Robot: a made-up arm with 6 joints. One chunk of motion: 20 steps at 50 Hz.
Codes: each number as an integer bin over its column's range. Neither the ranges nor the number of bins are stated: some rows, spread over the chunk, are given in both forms.
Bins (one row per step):
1: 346 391 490 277 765 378
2: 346 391 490 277 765 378
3: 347 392 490 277 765 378
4: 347 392 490 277 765 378
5: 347 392 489 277 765 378
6: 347 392 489 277 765 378
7: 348 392 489 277 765 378
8: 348 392 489 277 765 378
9: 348 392 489 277 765 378
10: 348 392 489 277 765 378
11: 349 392 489 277 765 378
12: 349 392 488 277 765 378
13: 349 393 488 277 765 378
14: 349 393 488 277 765 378
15: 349 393 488 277 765 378
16: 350 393 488 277 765 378
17: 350 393 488 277 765 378
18: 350 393 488 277 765 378
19: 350 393 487 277 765 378
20: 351 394 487 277 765 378
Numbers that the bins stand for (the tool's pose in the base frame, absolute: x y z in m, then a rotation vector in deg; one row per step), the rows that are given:
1: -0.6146 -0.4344 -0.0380 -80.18 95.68 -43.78
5: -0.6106 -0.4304 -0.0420 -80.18 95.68 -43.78
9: -0.6066 -0.4304 -0.0420 -80.18 95.68 -43.78
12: -0.6026 -0.4304 -0.0460 -80.18 95.68 -43.78
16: -0.5986 -0.4264 -0.0460 -80.18 95.68 -43.78
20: -0.5946 -0.4224 -0.0501 -80.18 95.68 -43.78
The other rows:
2: -0.6146 -0.4344 -0.0380 -80.18 95.68 -43.78
3: -0.6106 -0.4304 -0.0380 -80.18 95.68 -43.78
4: -0.6106 -0.4304 -0.0380 -80.18 95.68 -43.78
6: -0.6106 -0.4304 -0.0420 -80.18 95.68 -43.78
7: -0.6066 -0.4304 -0.0420 -80.18 95.68 -43.78
8: -0.6066 -0.4304 -0.0420 -80.18 95.68 -43.78
10: -0.6066 -0.4304 -0.0420 -80.18 95.68 -43.78
11: -0.6026 -0.4304 -0.0420 -80.18 95.68 -43.78
13: -0.6026 -0.4264 -0.0460 -80.18 95.68 -43.78
14: -0.6026 -0.4264 -0.0460 -80.18 95.68 -43.78
15: -0.6026 -0.4264 -0.0460 -80.18 95.68 -43.78
17: -0.5986 -0.4264 -0.0460 -80.18 95.68 -43.78
18: -0.5986 -0.4264 -0.0460 -80.18 95.68 -43.78
19: -0.5986 -0.4264 -0.0501 -80.18 95.68 -43.78

